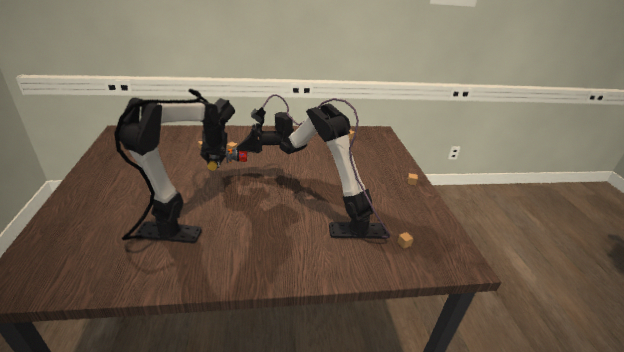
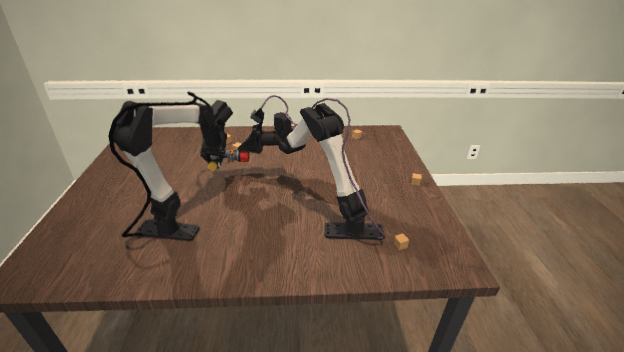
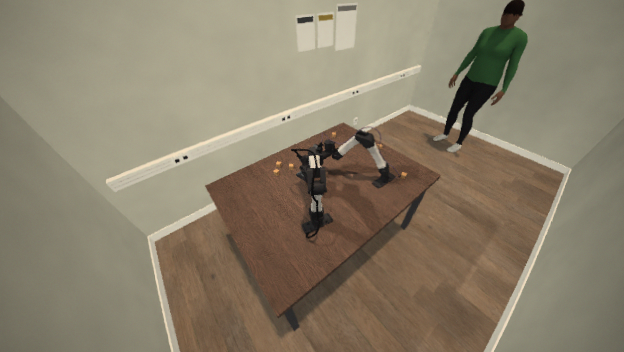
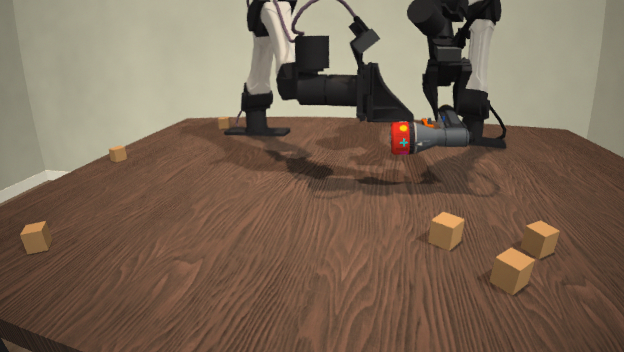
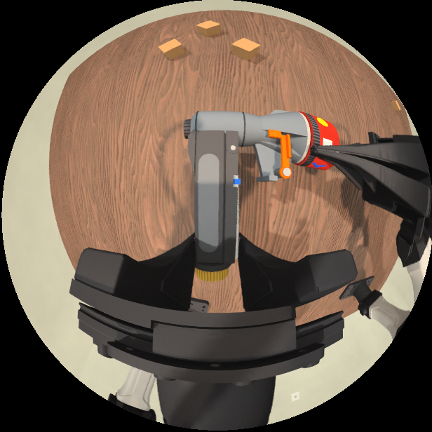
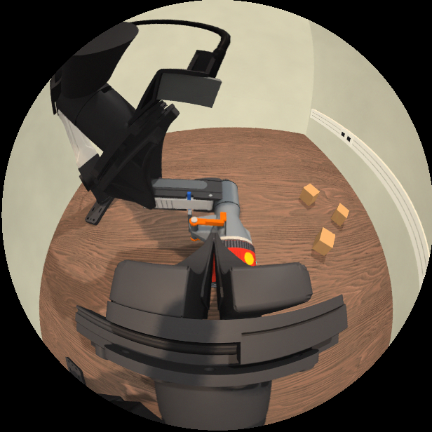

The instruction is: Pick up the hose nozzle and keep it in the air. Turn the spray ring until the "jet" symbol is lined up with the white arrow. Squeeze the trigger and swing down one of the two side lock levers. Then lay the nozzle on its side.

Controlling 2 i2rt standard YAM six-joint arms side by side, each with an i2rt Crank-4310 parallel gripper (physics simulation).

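Places are measured from the left arm's base along level axes (x right, y back, z down), in metres.
Pixels of known places: left gripper, fingertip midpoint: (image 1: 214, 164) (image 2: 215, 164) (image 4: 446, 120); right gripper, fingertip midpoint: (image 1: 236, 148) (image 2: 237, 149) (image 4: 413, 118); left arm's base at its link origin: (image 1: 169, 233) (image 2: 168, 231) (image 3: 317, 223) (image 4: 470, 142); right arm's base at its link origin: (image 1: 358, 231) (image 2: 353, 231) (image 3: 383, 180) (image 4: 257, 132).
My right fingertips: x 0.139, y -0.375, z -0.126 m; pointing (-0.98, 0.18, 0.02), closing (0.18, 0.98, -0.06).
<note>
Ahead of a thing's pixels: the offset from my right fingertips to its middle. "*": to the spot under its first point. Level surfaces: height alone.
The grey hose nozzle {* dx -0.076, dy -0.017, dz +0.023 m} (image 4: 454, 136) (image 5: 220, 126) (image 6: 230, 197) is in the air with its barrel about level. My left gripper (image 5: 216, 234) (image 4: 446, 106) is shut on its handle. The red spray ring {dx +0.016, dy -0.017, dz +0.034 m} (image 1: 243, 156) (image 4: 400, 138) (image 5: 331, 145) (image 6: 248, 256) shows yellow, white, blue and cyan symbols; I cannot tell which is jet. The white arrow {dx -0.015, dy -0.040, dz +0.037 m} (image 4: 420, 144) is small, near the cyan cross. My right gripper (image 5: 312, 149) (image 6: 213, 234) (image 4: 411, 119) is shut, its tips together at the ring's upper side, partly hiding it. An orange lock lever (image 5: 285, 152) (image 6: 210, 221) stands beside the trigger.
Three wooden cubes {dx -0.074, dy -0.199, dz +0.109 m} (image 4: 446, 230) {dx -0.208, dy -0.192, dz +0.109 m} (image 4: 540, 239) {dx -0.156, dy -0.276, dz +0.109 m} (image 4: 512, 270) lie near the nozzle. More cubes {dx +0.481, dy -0.439, dz +0.109 m} (image 4: 36, 237) {dx +0.738, dy -0.062, dz +0.109 m} (image 1: 412, 179) {dx +0.645, dy +0.322, dz +0.109 m} (image 1: 405, 240) lie toward the table's other side. The brown table {dz +0.126 m} (image 1: 280, 280) stands by a wall. A person (image 3: 492, 60) stands beyond it.
</note>
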